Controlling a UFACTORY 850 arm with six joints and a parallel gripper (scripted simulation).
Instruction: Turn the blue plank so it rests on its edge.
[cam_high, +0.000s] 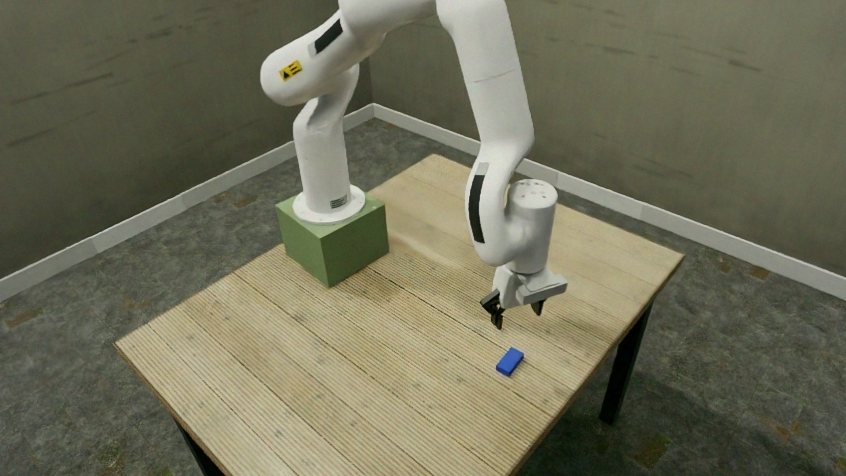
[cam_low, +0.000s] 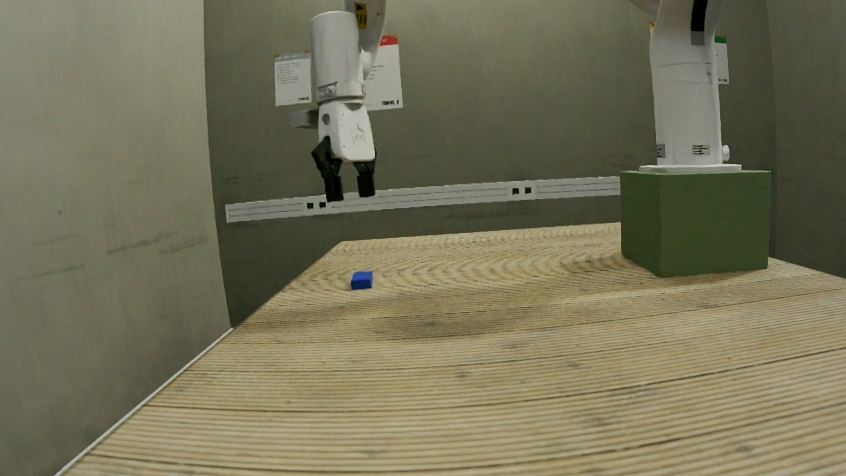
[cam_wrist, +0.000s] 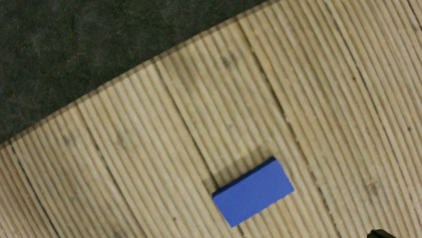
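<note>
My hand is 150 mm above the blue plank.
</note>
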